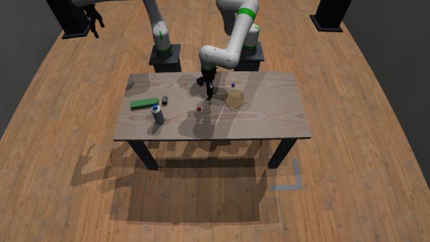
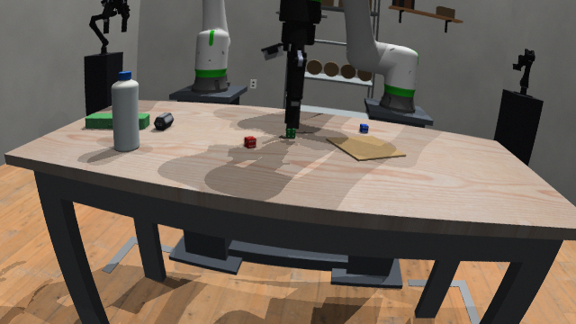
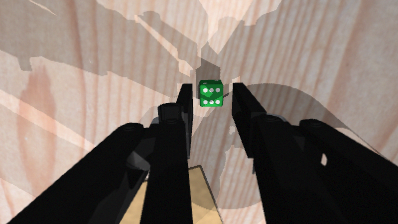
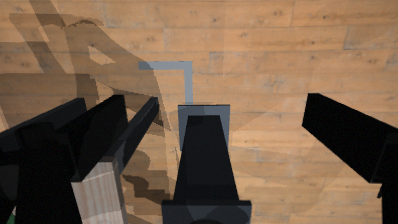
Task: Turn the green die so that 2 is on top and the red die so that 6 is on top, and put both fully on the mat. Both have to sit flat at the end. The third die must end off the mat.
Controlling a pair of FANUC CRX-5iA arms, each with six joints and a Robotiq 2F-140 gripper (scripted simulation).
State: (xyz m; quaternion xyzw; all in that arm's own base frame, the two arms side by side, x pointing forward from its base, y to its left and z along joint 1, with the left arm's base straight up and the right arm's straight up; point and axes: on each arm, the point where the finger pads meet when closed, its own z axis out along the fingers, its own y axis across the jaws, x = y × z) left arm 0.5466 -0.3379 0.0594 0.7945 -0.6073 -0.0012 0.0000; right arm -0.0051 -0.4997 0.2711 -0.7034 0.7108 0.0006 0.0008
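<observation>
Right now the green die is 50 mm below my left hand. Round my left hand: blue die (180 mm to the left, 120 mm behind, 50 mm below); tan mat (180 mm to the left, 60 mm below, 20 mm ahead); red die (100 mm ahead, 80 mm to the right, 50 mm below).
</observation>
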